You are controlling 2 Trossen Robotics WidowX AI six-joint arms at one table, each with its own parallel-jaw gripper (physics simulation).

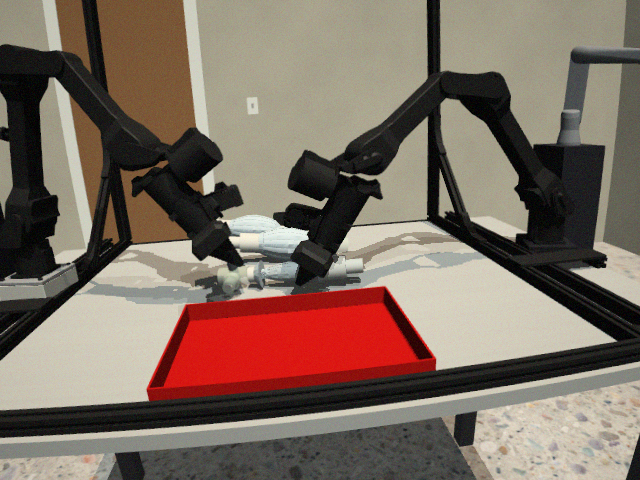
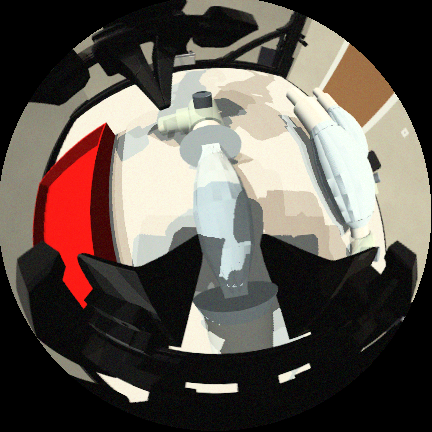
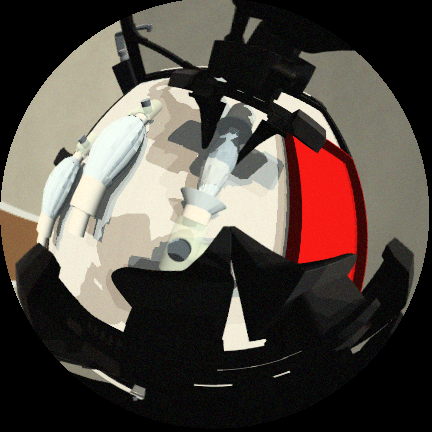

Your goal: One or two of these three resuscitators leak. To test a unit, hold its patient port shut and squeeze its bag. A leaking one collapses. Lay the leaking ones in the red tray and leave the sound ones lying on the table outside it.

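Frame: origin at the left arm's base, x left, y ahead, z down, level; centimetres.
Where they show: left gripper, fingertip midpoint: [image 1: 301, 279] [image 2: 232, 239] [image 3: 219, 155]; right gripper, fingertip midpoint: [image 1: 242, 264] [image 2: 164, 108] [image 3: 227, 231]; left arm's base at its link origin: [image 1: 545, 239]; right arm's base at its link origin: [image 1: 36, 272].
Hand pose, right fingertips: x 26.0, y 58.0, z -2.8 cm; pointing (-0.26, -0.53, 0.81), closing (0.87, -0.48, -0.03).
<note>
Each offset is from my right fingertips to the top centre of the thing. "spot": to the spot under its first point. Level surfaces: height alone.
The near resuscitator {dz -0.2, dx -3.1, dy -7.4 cm} [image 1: 279, 271] [image 2: 217, 200] [image 3: 217, 172] lies on the table behind the red tray {dz +2.7, dx +16.4, dy -12.9 cm} [image 1: 289, 384] [image 2: 102, 200] [image 3: 295, 200]. My left gripper [image 1: 305, 273] [image 2: 232, 239] [image 3: 219, 155] is shut on its bag, near the grey collar. The bag looks slender but not flat. My right gripper [image 1: 239, 263] [image 2: 164, 108] [image 3: 227, 231] is shut and empty, close by the pale green valve {spot: dz +2.6, dx +0.6, dy +2.1 cm} [image 1: 231, 279] [image 2: 202, 117] [image 3: 187, 235]; contact cannot be told. A middle resuscitator {dz -1.6, dx -19.8, dy -2.5 cm} [image 1: 281, 242] [image 2: 342, 175] [image 3: 112, 150] and a far resuscitator {dz -1.6, dx -31.6, dy +9.3 cm} [image 1: 253, 223] [image 2: 352, 125] [image 3: 60, 182] lie farther back, with full bags.
The red tray holds no resuscitator. Its back wall lies close in front of the near unit. Both forearms lean in over the table from the sides. Black frame rails run along the table {dz +5.7 cm} [image 1: 516, 310] edges, and upright posts stand at the back corners.
</note>
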